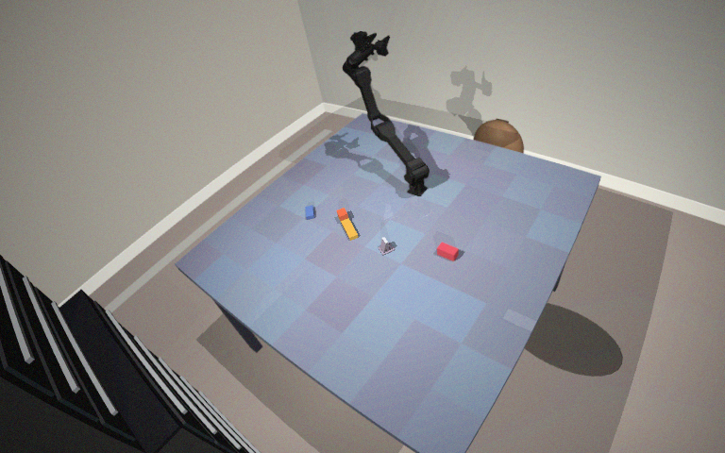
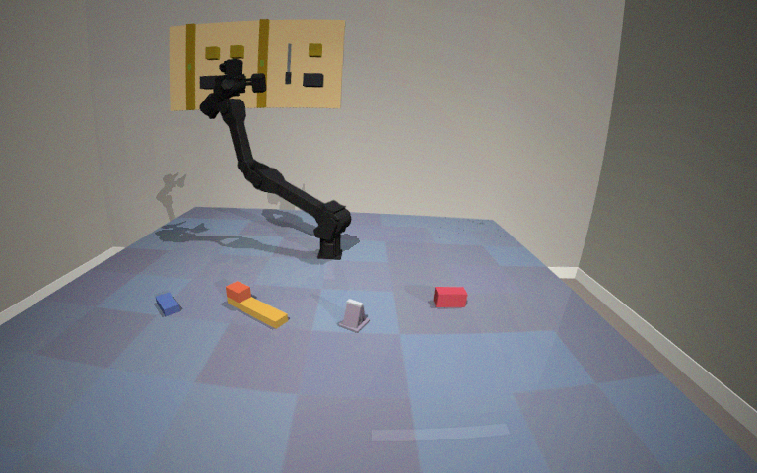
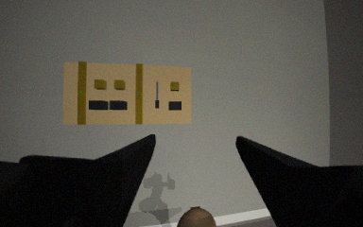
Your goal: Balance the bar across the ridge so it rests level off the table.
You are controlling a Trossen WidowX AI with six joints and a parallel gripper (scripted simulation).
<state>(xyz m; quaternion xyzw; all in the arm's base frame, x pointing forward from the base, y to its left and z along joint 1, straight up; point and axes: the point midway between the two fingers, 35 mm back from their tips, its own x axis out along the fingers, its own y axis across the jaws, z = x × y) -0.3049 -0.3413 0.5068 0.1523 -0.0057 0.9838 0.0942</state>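
The bar is 640 mm ahead of my gripper tip, 500 mm below it and 190 mm to the left of it. The rest, counted from my gripper tip: small blue block: 670 mm ahead, 510 mm below, 20 mm to the left; then red block: 620 mm to the left, 590 mm ahead, 500 mm below.
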